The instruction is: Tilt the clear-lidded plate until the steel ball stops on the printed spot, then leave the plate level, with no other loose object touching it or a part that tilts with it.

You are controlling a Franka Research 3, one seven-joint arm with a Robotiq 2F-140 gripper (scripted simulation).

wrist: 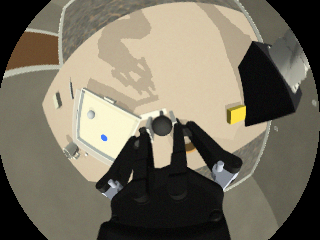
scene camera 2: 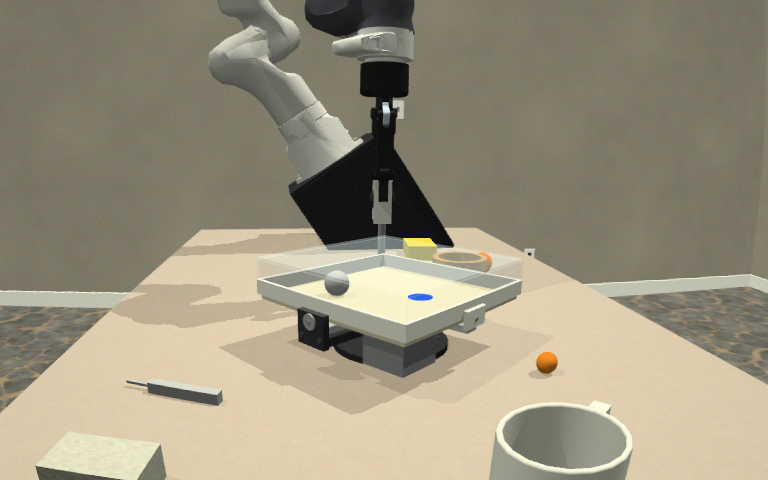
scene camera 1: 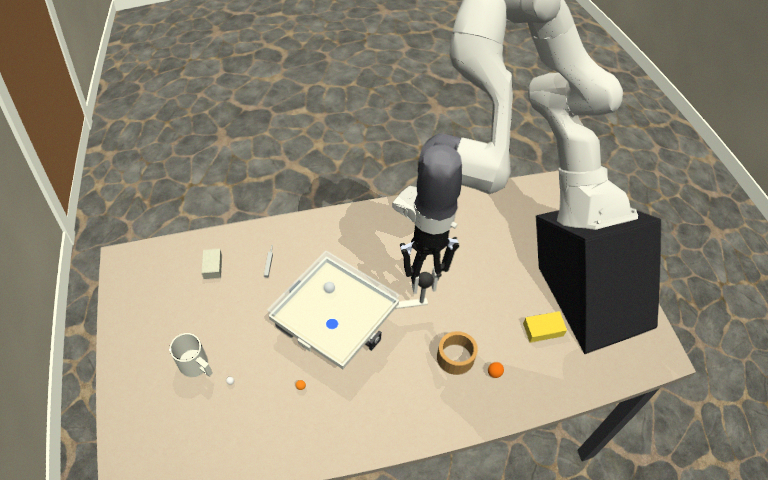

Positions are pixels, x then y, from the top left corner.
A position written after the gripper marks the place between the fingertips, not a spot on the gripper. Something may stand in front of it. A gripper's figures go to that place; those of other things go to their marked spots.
Scene:
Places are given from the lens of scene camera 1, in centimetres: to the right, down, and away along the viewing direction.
gripper (scene camera 1: pixel 423 288): 10, 12, 145
yellow block (scene camera 1: pixel 547 326): 42, 22, 149

